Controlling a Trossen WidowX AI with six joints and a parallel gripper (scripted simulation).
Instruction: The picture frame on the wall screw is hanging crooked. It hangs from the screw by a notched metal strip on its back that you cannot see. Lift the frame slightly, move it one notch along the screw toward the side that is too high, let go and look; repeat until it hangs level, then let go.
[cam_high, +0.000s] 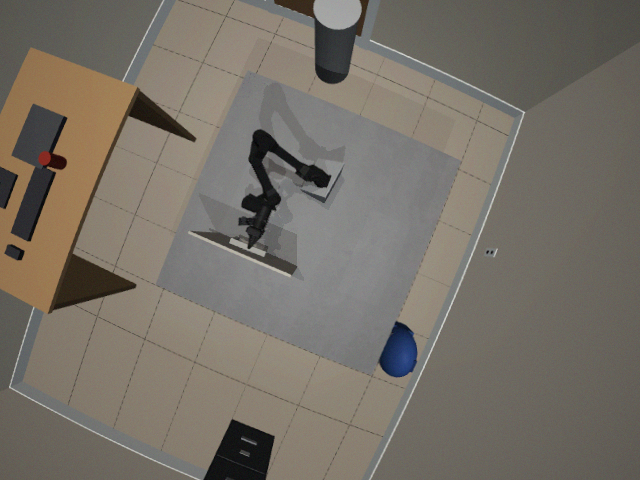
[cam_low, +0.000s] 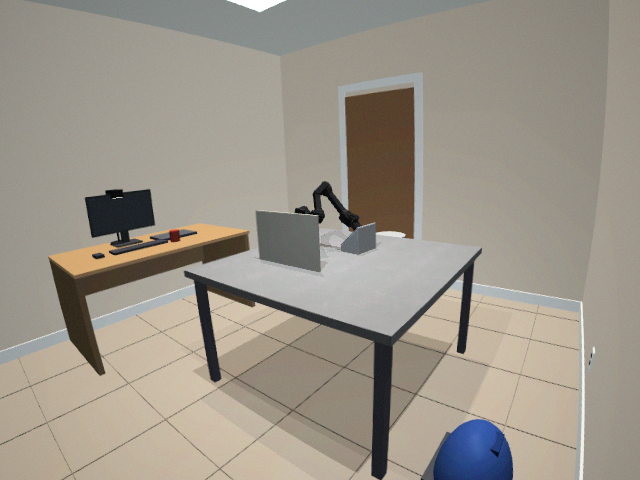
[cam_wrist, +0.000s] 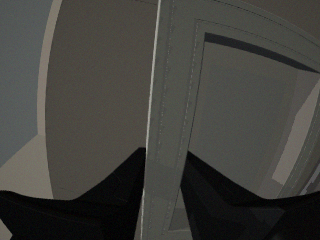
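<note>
The pale picture frame is 1 cm to the right of my gripper tip and 5 cm below it. Round my gripper tip: wall panel 2 cm ahead, 1 cm to the right, 6 cm below.
</note>
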